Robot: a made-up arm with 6 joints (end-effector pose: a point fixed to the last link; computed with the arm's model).
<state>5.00 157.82 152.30 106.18 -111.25 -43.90</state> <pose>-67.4 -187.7 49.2 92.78 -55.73 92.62</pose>
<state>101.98 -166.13 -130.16 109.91 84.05 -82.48</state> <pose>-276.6 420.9 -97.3 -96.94 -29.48 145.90</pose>
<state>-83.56 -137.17 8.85 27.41 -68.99 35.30</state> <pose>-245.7 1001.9 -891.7 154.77 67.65 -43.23</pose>
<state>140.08 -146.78 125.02 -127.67 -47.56 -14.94</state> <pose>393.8 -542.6 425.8 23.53 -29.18 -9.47</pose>
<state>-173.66 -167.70 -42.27 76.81 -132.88 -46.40</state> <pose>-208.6 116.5 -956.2 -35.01 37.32 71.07</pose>
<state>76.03 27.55 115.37 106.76 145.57 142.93</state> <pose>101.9 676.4 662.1 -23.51 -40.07 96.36</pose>
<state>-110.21 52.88 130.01 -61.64 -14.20 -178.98</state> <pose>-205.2 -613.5 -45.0 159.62 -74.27 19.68</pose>
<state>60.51 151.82 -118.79 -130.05 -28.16 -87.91</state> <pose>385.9 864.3 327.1 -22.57 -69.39 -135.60</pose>
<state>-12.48 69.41 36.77 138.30 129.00 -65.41</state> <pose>1345.9 -203.2 576.3 -43.41 28.36 115.74</pose>
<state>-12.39 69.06 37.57 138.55 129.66 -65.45</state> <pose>1341.7 -201.4 576.2 -43.49 27.79 116.08</pose>
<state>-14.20 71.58 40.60 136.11 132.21 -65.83</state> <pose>1329.5 -242.9 481.9 -40.36 30.59 118.05</pose>
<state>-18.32 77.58 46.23 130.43 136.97 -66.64</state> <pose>1278.4 -329.6 281.9 -32.57 35.91 122.50</pose>
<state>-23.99 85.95 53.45 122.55 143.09 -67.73</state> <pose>1155.4 -423.7 34.0 -20.35 39.53 129.39</pose>
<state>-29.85 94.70 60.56 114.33 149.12 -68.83</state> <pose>981.3 -480.3 -181.2 -6.31 38.10 136.85</pose>
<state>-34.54 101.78 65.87 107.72 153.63 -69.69</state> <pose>823.8 -493.2 -319.7 5.34 33.02 142.29</pose>
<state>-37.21 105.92 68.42 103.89 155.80 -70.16</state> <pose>733.8 -488.4 -386.3 11.81 29.02 144.91</pose>
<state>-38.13 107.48 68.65 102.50 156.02 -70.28</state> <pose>707.0 -486.2 -409.3 13.78 28.21 145.62</pose>
